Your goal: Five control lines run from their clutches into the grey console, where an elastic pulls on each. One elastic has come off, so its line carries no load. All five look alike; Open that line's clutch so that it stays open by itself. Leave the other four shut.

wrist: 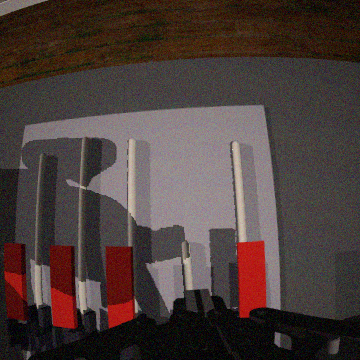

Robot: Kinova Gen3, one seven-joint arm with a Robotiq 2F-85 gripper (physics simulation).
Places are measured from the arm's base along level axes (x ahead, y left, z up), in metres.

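Where they show: gripper, between the fingertips: (196, 303).
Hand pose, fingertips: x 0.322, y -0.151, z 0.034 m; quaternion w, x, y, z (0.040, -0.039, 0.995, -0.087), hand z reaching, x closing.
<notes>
Each offset is from my fingertips to the centre of the thing. "spot": to the spot under its first point. Level surfaces: height alone.
My gripper (196, 303) is shut with its fingertips together at the bottom centre of the wrist view, with nothing seen between them. Five cream lines stand out against a pale panel (175, 125): the first {spot: dx +0.177, dy -0.078, dz -0.115 m} (41, 200), second {spot: dx +0.122, dy -0.068, dz -0.114 m} (83, 210), third {spot: dx +0.070, dy -0.096, dz -0.112 m} (131, 185), fourth {spot: dx +0.012, dy -0.010, dz -0.112 m} (187, 272) and fifth {spot: dx -0.039, dy -0.091, dz -0.112 m} (239, 190) from the left. The fourth's visible top is much lower than the others', and its lower part goes behind the fingertips. Upright red clutch levers show at the first {dx +0.175, dy +0.027, dz -0.092 m} (15, 280), second {dx +0.120, dy +0.024, dz -0.092 m} (63, 285), third {dx +0.065, dy +0.021, dz -0.092 m} (119, 280) and fifth {dx -0.045, dy +0.015, dz -0.092 m} (251, 280) lines. No red lever shows at the fourth line.
A dark grey surface {dz -0.123 m} (315, 150) surrounds the panel, and a brown wood-grained surface (180, 35) lies beyond it. The arm's shadow falls across the panel's left and middle. The nearest red levers stand left and right of the fingertips. Black gripper linkages cover much of the bottom edge.
</notes>
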